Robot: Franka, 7 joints.
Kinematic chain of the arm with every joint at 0, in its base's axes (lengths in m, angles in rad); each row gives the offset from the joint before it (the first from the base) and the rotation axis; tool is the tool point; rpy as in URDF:
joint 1: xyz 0 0 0.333 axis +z
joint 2: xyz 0 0 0 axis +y
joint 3: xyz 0 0 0.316 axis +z
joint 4: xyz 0.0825 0 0 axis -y
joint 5: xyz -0.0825 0 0.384 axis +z
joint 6: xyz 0 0 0 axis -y
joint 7: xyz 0.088 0 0 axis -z
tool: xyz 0 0 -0.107 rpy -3.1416 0 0
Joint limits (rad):
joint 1: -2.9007..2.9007
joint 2: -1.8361..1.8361
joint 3: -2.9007..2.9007
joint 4: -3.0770..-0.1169
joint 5: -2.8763..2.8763
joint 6: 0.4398..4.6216
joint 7: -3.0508..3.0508
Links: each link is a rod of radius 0.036 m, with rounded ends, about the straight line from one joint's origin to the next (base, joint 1, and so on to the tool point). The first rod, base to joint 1, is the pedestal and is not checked.
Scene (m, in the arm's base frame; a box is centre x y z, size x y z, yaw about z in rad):
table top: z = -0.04
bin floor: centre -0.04 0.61 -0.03 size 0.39 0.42 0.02 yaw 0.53
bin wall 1: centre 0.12 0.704 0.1 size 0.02 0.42 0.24 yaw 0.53
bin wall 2: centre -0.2 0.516 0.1 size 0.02 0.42 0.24 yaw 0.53
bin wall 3: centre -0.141 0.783 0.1 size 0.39 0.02 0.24 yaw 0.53
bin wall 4: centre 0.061 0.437 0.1 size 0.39 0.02 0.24 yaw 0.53
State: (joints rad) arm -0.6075 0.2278 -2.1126 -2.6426 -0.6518 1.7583 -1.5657
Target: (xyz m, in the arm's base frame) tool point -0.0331 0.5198 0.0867
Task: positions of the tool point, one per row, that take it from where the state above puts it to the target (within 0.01 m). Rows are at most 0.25 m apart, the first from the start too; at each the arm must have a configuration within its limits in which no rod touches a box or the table.
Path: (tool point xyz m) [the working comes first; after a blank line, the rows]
Joints at the target: -1.6677 -0.6933 -2.9007 -2.0024 -0.8515 1.9411 -1.5657
Straight joint move there: touches bin wall 2.

1: -0.3850 0.0729 0.2991
2: -0.3561 0.2524 0.3146
3: -0.2345 0.4182 0.3211
4: -0.0331 0.5198 0.3206
5: -0.0322 0.5332 0.2061
6: -0.0331 0.5198 0.0867

